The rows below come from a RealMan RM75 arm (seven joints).
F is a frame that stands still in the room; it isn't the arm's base.
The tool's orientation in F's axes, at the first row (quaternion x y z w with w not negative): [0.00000, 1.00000, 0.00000, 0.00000]
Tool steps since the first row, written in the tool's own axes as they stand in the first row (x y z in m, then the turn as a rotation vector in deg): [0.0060, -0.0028, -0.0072, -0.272, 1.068, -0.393]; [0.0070, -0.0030, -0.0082, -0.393, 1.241, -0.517]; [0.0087, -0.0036, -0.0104, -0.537, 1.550, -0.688]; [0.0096, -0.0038, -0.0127, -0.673, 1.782, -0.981]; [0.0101, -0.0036, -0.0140, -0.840, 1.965, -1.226]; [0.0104, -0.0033, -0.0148, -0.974, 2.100, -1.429]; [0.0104, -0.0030, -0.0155, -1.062, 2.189, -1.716]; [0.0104, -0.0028, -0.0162, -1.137, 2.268, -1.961]
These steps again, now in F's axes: [-0.0060, -0.0028, 0.0072, 0.272, 1.068, 0.393]; [-0.0070, -0.0030, 0.0082, 0.393, 1.241, 0.517]; [-0.0087, -0.0036, 0.0104, 0.537, 1.550, 0.688]; [-0.0096, -0.0038, 0.0127, 0.673, 1.782, 0.981]; [-0.0101, -0.0036, 0.0140, 0.840, 1.965, 1.226]; [-0.0104, -0.0033, 0.0148, 0.974, 2.100, 1.429]; [-0.0104, -0.0030, 0.0155, 1.062, 2.189, 1.716]; [-0.0104, -0.0028, 0.0162, 1.137, 2.268, 1.961]
